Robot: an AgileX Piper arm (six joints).
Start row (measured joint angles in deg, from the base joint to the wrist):
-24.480 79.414 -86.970 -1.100 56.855 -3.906
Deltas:
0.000 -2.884 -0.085 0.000 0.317 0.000
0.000 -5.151 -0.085 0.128 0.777 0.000
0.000 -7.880 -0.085 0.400 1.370 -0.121
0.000 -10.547 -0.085 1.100 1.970 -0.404
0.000 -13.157 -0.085 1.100 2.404 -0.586
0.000 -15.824 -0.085 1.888 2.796 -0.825
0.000 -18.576 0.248 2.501 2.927 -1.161
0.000 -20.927 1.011 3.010 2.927 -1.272
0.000 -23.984 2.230 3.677 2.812 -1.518
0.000 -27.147 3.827 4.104 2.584 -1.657
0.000 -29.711 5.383 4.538 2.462 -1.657
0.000 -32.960 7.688 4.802 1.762 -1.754
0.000 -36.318 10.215 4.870 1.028 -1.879
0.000 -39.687 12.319 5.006 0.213 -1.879
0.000 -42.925 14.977 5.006 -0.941 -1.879
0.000 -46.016 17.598 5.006 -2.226 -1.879
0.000 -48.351 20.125 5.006 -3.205 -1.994
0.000 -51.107 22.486 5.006 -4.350 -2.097
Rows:
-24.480 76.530 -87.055 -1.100 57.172 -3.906
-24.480 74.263 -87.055 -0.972 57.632 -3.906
-24.480 71.534 -87.055 -0.700 58.225 -4.027
-24.480 68.867 -87.055 0.000 58.825 -4.310
-24.480 66.257 -87.055 0.000 59.259 -4.492
-24.480 63.590 -87.055 0.788 59.651 -4.731
-24.480 60.838 -86.722 1.401 59.782 -5.067
-24.480 58.487 -85.959 1.910 59.782 -5.178
-24.480 55.430 -84.740 2.577 59.667 -5.424
-24.480 52.267 -83.143 3.004 59.439 -5.563
-24.480 49.703 -81.587 3.438 59.317 -5.563
-24.480 46.454 -79.282 3.702 58.617 -5.660
-24.480 43.096 -76.755 3.770 57.883 -5.785
-24.480 39.727 -74.651 3.906 57.068 -5.785
-24.480 36.489 -71.993 3.906 55.914 -5.785
-24.480 33.398 -69.372 3.906 54.629 -5.785
-24.480 31.063 -66.845 3.906 53.650 -5.900
-24.480 28.307 -64.484 3.906 52.505 -6.003

